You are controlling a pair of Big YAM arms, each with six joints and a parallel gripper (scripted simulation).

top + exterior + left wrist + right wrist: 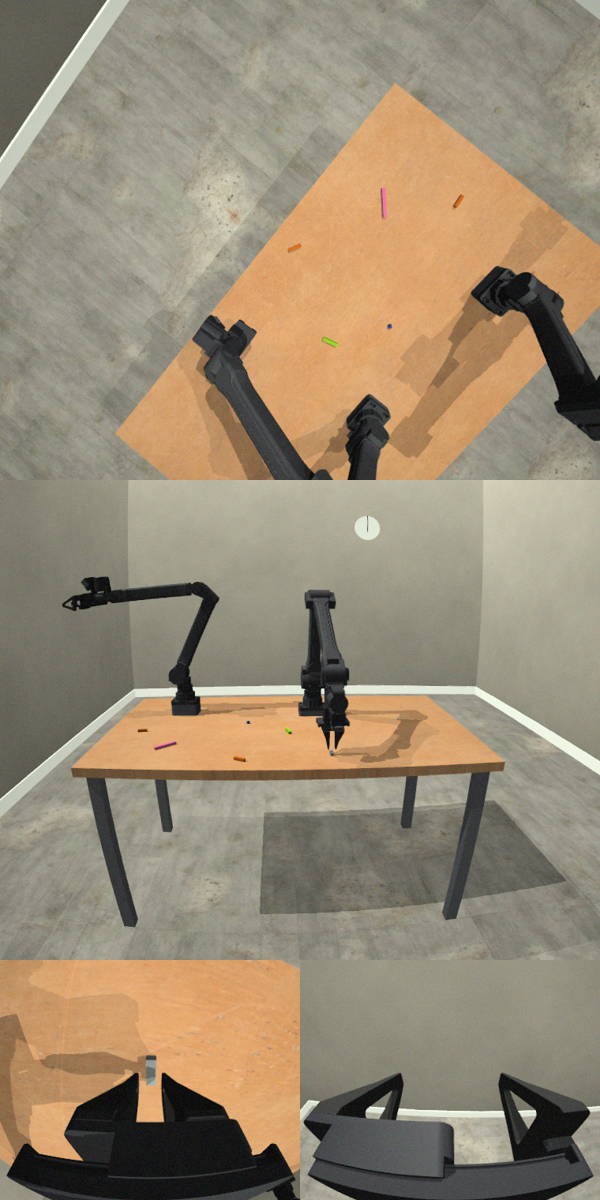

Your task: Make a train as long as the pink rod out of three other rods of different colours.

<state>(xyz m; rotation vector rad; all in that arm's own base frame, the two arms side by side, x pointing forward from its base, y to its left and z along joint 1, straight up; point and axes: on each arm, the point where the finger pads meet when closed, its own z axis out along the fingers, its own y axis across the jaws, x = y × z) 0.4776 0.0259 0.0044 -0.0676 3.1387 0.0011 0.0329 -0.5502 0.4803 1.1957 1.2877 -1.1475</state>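
Now: left hand 2 cm above the grey rod. Round my left hand: pink rod (59 cm to the right, 5 cm behind, 2 cm below); lime rod (23 cm behind, 15 cm to the right, 2 cm below); blue rod (33 cm behind, 32 cm to the right, 2 cm below).
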